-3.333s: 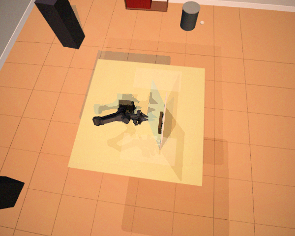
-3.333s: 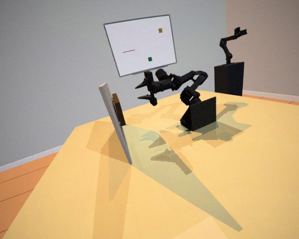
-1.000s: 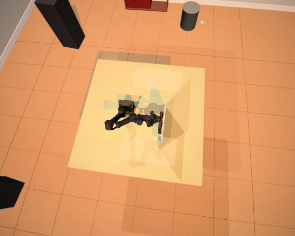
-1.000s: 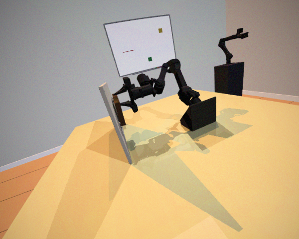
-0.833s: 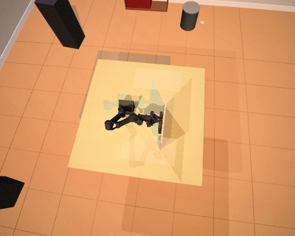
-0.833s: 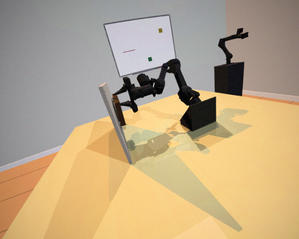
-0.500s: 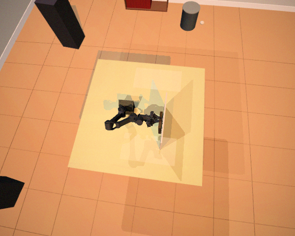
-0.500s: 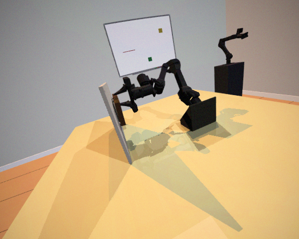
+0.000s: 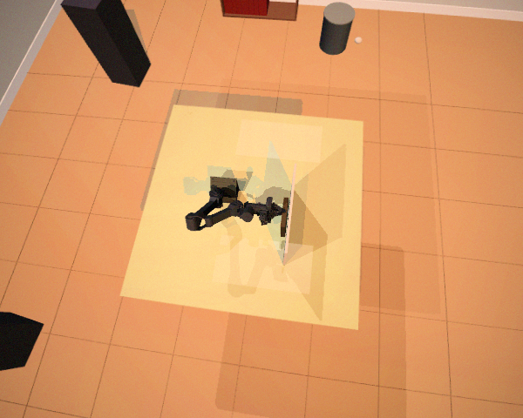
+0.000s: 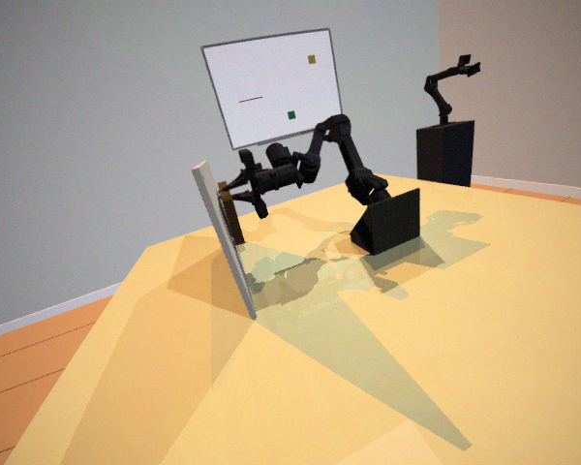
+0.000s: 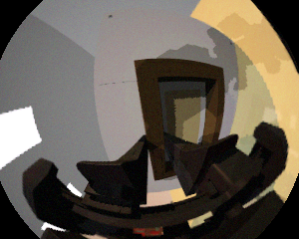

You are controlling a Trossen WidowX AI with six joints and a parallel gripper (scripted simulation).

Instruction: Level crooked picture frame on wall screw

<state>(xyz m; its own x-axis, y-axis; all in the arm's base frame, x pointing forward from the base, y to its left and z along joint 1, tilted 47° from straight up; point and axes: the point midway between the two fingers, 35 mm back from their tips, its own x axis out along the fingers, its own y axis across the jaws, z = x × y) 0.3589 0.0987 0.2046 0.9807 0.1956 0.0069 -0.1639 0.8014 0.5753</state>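
My gripper tip is now 1 cm short of the brown picture frame, 1 cm to the left of it and 5 cm above it. Also, from my gripper tip: upright wall panel (2 cm ahead, 1 cm to the left, 6 cm below).
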